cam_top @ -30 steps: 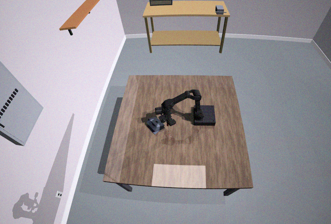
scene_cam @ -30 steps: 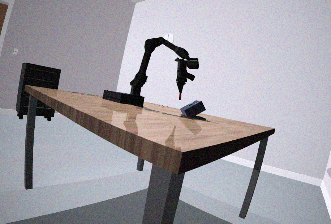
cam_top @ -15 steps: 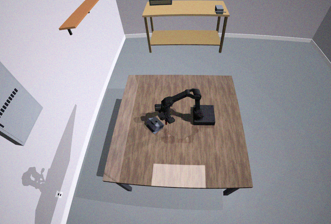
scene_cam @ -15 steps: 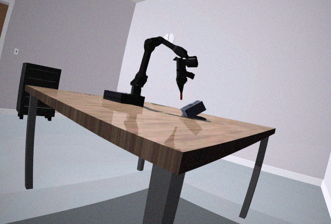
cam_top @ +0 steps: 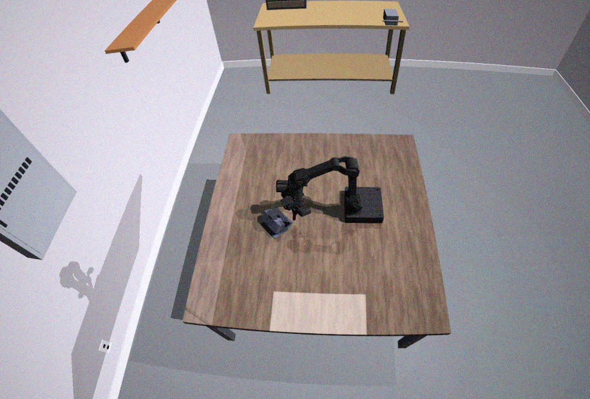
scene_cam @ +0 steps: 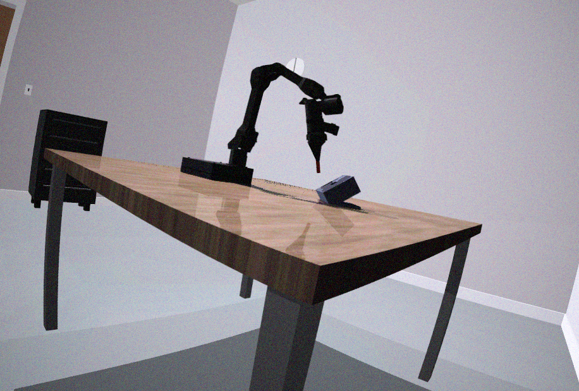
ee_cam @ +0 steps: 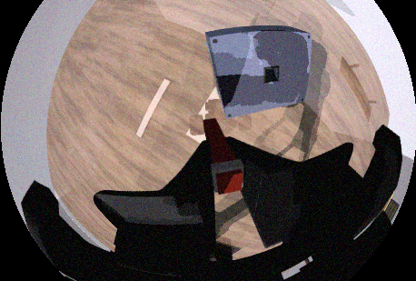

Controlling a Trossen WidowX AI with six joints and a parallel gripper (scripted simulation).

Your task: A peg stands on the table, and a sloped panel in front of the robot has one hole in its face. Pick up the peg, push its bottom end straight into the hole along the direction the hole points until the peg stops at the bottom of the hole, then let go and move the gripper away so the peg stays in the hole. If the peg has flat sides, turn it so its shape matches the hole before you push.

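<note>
My gripper tip is 10 cm short of the blue-grey sloped panel, 9 cm above it and 2 cm to the left of it. From my gripper tip the other things lie so: red square peg 2 cm above.
</note>
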